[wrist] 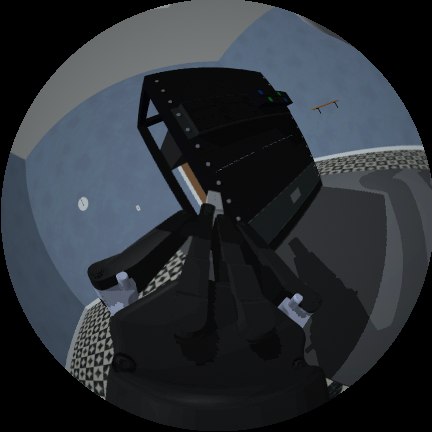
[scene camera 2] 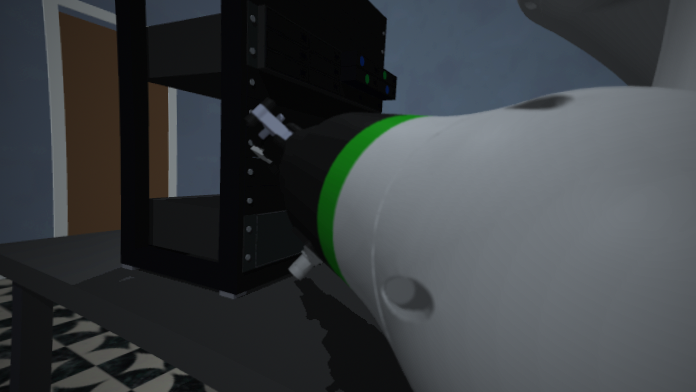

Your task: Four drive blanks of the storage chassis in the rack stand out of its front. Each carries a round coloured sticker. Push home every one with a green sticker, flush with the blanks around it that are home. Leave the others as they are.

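Note:
The black storage chassis sits high in the rack. At its right end, blanks stand out of the front. They carry a blue sticker, a green sticker, a second green sticker and a second blue sticker. My gripper is shut and empty, with its pads together. In the wrist view it overlaps the rack's left post, below the chassis, away from the stickers. In the scene view, my wrist hides its fingertips.
A dark grey unit sits at the bottom of the rack. The rack stands on a dark table. My white arm fills the right of the scene view, in front of the rack. A brown door is behind.

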